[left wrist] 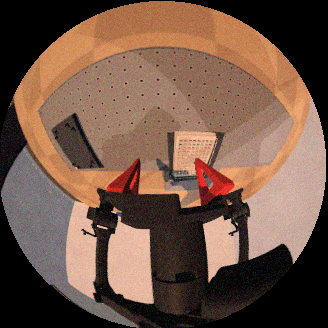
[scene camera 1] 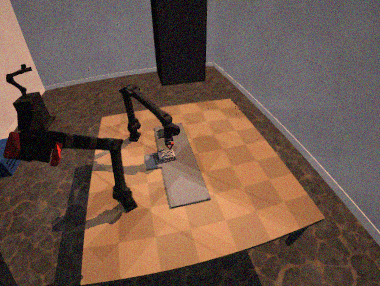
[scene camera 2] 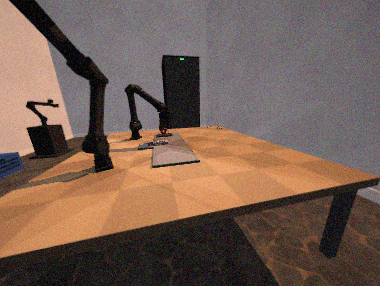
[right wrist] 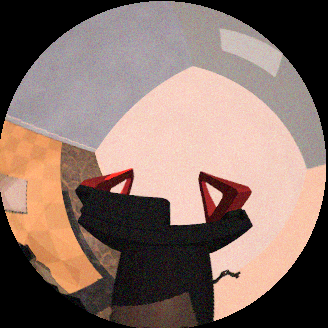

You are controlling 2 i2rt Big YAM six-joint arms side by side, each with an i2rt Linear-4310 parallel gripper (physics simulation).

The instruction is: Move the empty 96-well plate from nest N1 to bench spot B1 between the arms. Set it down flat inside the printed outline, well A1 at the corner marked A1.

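Observation:
The pale 96-well plate lies on a dark rectangular patch on the grey board, with dark strips at both sides in the left wrist view; printed lines and the A1 mark are not readable. Nest N1 is a dark block at the board's far end and holds no plate. My left gripper is open and empty above the board, beside the plate; its picture-right fingertip overlaps the plate in the left wrist view. My right gripper is open and empty, high at the picture's left in scene camera 1.
The perforated grey board lies on the checkered table. A flat blue-grey pad adjoins the board near the plate. A tall black cabinet stands behind the table.

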